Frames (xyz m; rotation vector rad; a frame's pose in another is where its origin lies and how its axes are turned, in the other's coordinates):
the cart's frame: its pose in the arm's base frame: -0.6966 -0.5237 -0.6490 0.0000 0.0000 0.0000
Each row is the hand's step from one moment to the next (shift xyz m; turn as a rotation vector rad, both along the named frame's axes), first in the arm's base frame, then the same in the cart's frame.
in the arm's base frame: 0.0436 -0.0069 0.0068 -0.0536 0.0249 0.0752
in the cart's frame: 0.0436 -0.0069 0.0068 -0.0536 0.0249 0.0752
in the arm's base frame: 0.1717 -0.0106 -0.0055 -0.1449 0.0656 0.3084
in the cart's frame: 0.1717 -0.0106 -0.0055 -0.1449 0.0656 0.3084
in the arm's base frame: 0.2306 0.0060 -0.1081 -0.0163 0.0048 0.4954
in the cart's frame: 0.2306 0.0060 -0.1081 -0.0163 0.0048 0.4954
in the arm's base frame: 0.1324 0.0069 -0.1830 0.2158 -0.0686 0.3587
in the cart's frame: 0.1324 0.0069 -0.1830 0.2158 -0.0686 0.3587
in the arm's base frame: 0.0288 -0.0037 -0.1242 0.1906 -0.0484 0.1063
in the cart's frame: 0.0288 -0.0037 -0.1242 0.1906 -0.0484 0.1063
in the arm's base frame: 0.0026 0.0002 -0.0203 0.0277 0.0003 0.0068
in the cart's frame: 0.0026 0.0002 -0.0203 0.0277 0.0003 0.0068
